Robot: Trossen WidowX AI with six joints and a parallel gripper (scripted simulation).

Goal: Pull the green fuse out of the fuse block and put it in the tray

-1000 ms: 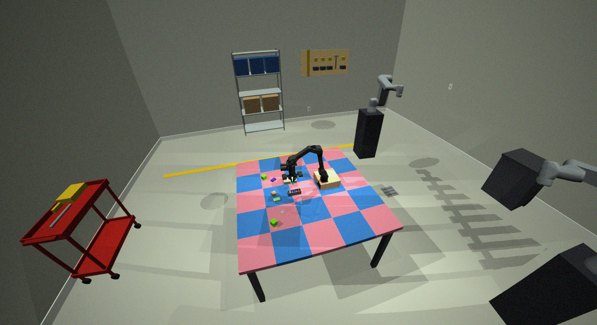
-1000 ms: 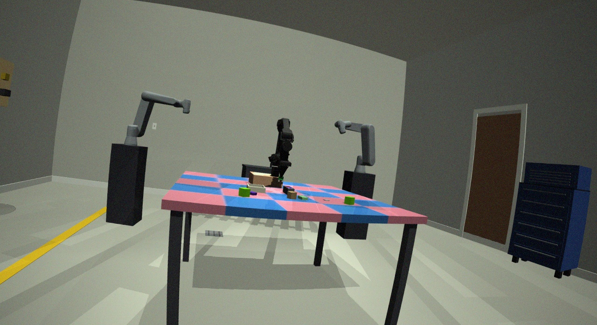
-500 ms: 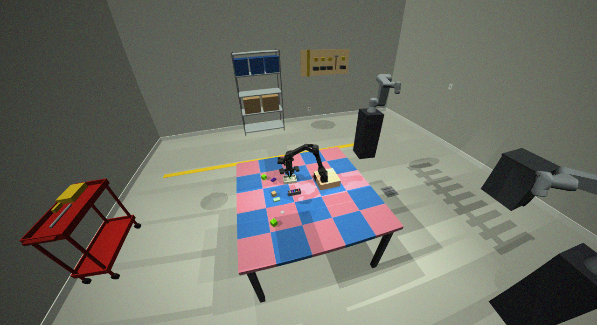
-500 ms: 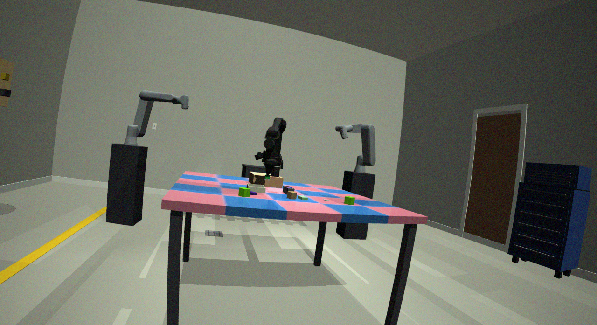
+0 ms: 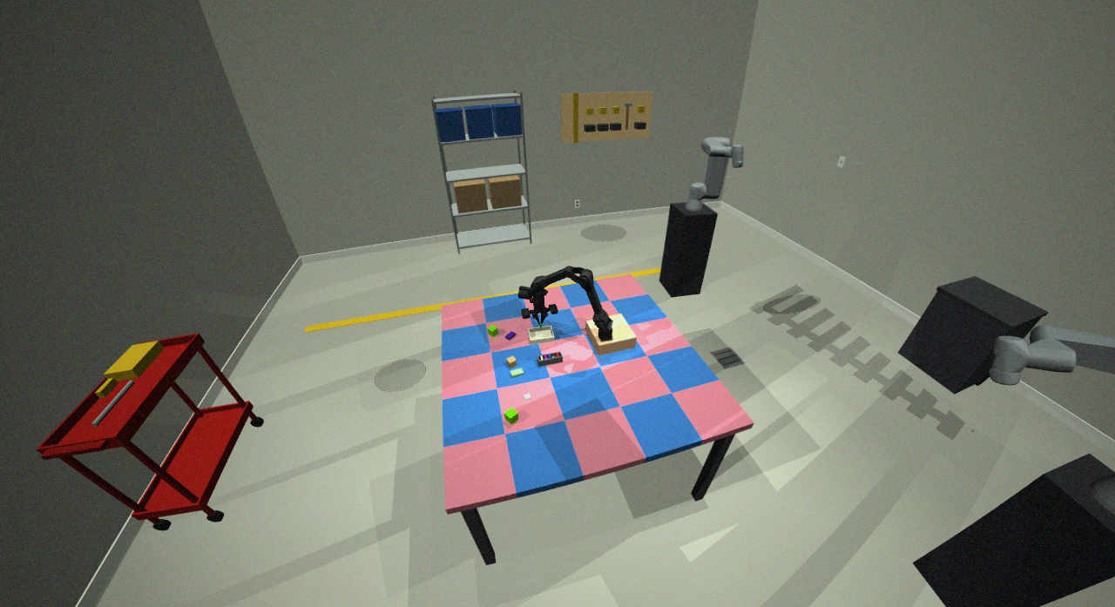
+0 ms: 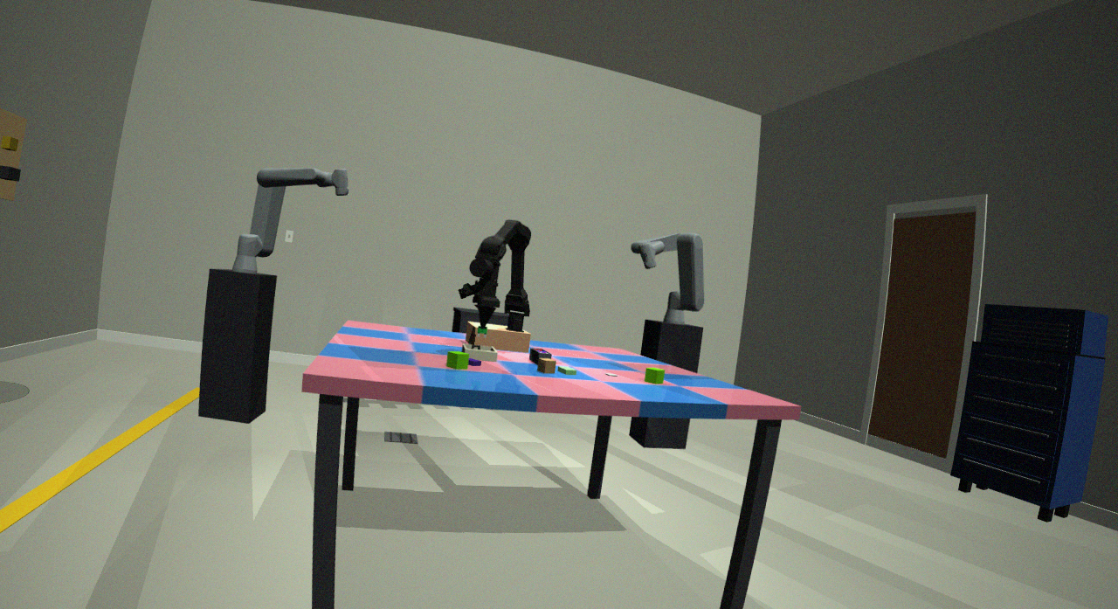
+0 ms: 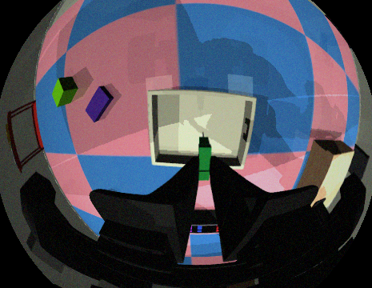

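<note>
My gripper tip is now 1 cm above the green fuse. From my gripper tip the other things lie so: red fuse: 20 cm to the left, 7 cm below, 6 cm behind; then grey tray: 9 cm below; then blue fuse: 20 cm to the left, 7 cm below, 2 cm behind.
</note>
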